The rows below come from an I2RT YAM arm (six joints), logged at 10 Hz.
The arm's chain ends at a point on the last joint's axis. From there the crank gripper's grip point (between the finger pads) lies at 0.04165 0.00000 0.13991 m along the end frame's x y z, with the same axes.
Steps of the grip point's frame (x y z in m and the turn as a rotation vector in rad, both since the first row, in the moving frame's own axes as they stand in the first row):
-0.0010, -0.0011, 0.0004, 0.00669, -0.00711, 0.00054
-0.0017, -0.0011, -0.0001, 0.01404, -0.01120, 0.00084
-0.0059, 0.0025, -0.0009, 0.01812, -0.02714, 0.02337
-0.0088, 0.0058, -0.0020, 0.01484, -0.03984, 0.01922
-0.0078, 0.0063, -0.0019, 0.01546, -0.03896, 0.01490
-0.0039, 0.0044, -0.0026, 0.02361, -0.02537, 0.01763
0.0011, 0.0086, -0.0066, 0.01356, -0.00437, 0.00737
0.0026, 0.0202, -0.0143, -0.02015, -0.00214, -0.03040
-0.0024, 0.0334, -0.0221, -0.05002, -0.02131, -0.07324
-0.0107, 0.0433, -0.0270, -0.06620, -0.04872, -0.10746
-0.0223, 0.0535, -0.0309, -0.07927, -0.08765, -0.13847
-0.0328, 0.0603, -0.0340, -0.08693, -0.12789, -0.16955
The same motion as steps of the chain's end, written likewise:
0.0000, -0.0002, 0.0001, 0.00669, -0.00711, 0.00054
-0.0001, 0.0008, -0.0005, 0.01404, -0.01120, 0.00084
-0.0021, 0.0041, -0.0020, 0.01812, -0.02714, 0.02337
-0.0032, 0.0071, -0.0035, 0.01484, -0.03984, 0.01922
-0.0023, 0.0079, -0.0034, 0.01546, -0.03896, 0.01490
-0.0004, 0.0070, -0.0036, 0.02361, -0.02537, 0.01763
0.0017, 0.0102, -0.0068, 0.01356, -0.00437, 0.00737
0.0029, 0.0186, -0.0144, -0.02015, -0.00214, -0.03040
0.0004, 0.0293, -0.0229, -0.05002, -0.02131, -0.07324
-0.0041, 0.0381, -0.0287, -0.06620, -0.04872, -0.10746
-0.0103, 0.0472, -0.0338, -0.07927, -0.08765, -0.13847
-0.0152, 0.0535, -0.0379, -0.08693, -0.12789, -0.16955

